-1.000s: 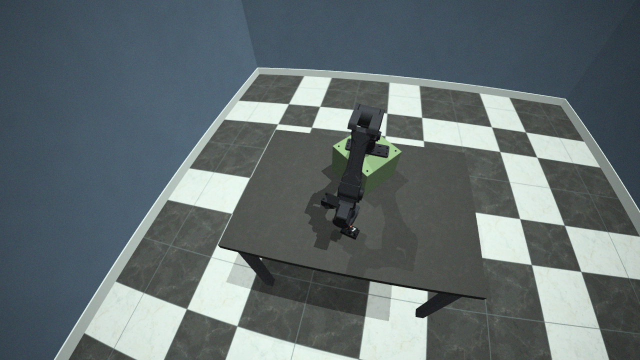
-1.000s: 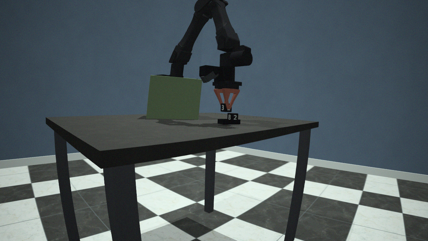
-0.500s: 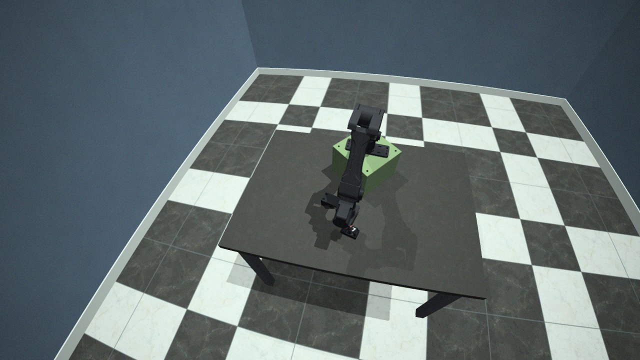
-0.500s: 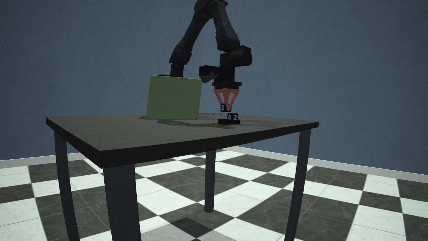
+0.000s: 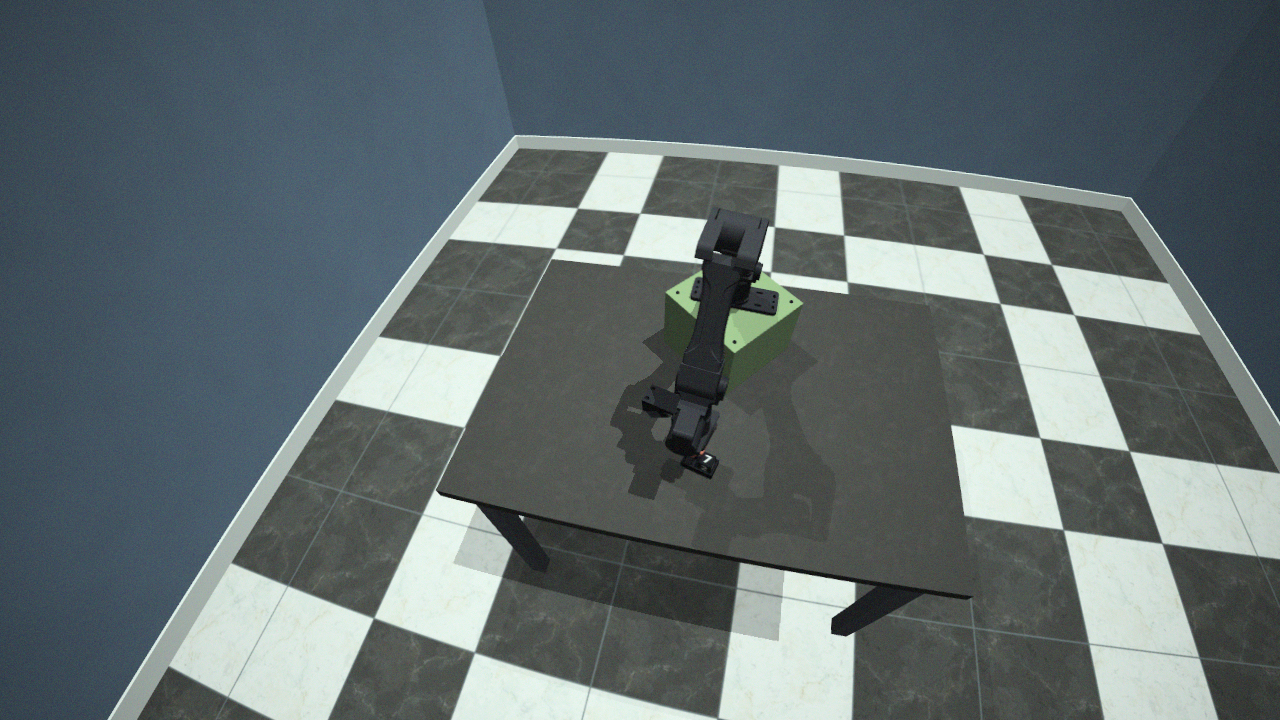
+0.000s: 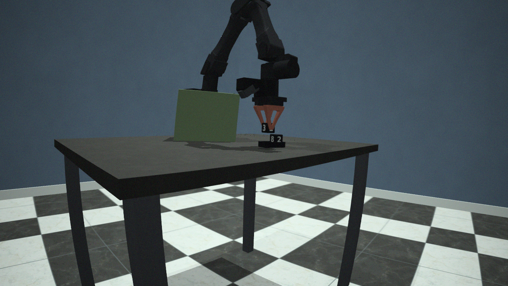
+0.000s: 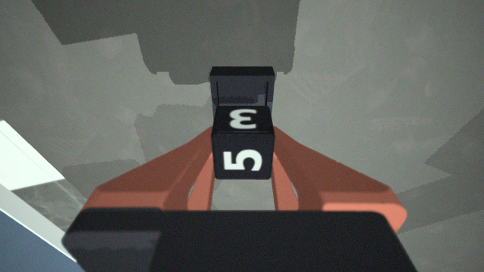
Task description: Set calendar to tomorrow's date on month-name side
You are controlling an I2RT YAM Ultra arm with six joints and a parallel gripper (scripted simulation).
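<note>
My hand is right at the calendar cube. From my hand the other things lie so: black tray (50 mm below, 20 mm to the left).
</note>
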